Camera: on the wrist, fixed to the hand. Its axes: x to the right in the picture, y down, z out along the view.
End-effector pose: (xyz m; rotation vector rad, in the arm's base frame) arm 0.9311 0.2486 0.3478 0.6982 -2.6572 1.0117
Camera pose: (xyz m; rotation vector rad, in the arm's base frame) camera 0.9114 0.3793 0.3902 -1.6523 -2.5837 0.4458
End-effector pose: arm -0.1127 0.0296 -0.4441 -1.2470 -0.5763 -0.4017
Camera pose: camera -0.0605 -0.0648 -0.5315 -1.6709 0.8636 0.5948
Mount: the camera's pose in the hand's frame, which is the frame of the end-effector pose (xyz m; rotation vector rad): -0.0142 0.0709 -0.1185 -0.4911 0.3314 1.5432
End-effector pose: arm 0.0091 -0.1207 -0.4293 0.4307 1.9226 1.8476
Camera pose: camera -0.0447 -0.2255 -0.3558 -1.1145 -0.6389 -1.9852
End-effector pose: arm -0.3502 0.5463 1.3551 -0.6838 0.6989 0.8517
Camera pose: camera -0.4480 0.4837 1.2790 -0.6461 1.3504 2.4139
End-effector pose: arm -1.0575 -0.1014 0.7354 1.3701 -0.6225 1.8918
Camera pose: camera -1.1814 -0.0638 0.6854 -0.0245 1.8643 -2.2455
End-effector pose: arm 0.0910 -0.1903 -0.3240 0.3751 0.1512 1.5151
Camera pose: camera -0.0155 -0.1862 -0.4130 -0.2889 -0.3514 3.0316
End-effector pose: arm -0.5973 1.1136 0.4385 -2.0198 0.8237 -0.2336
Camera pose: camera -0.6953 1.0160 0.4501 -1.1844 2.5250 0.5799
